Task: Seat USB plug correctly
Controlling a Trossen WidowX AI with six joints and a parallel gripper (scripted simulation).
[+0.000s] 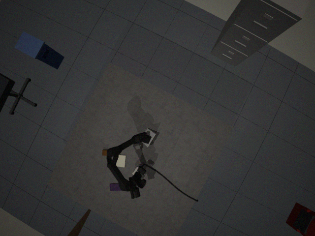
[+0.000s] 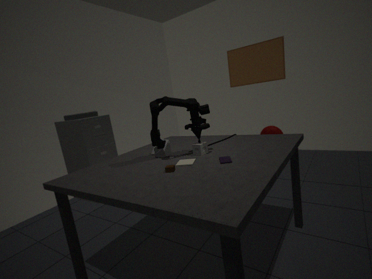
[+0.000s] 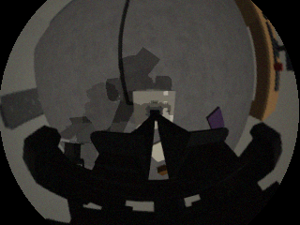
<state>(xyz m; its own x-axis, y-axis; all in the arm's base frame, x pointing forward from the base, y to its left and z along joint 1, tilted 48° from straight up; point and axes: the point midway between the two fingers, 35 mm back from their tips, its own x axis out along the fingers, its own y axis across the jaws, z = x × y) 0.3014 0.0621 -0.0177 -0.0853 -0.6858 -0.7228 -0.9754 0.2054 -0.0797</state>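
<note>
The USB plug is 20 mm below my gripper tip. Round my gripper tip: purple block (240 mm ahead, 130 mm to the right, 110 mm below); then white pad (200 mm to the right, 110 mm below).
</note>
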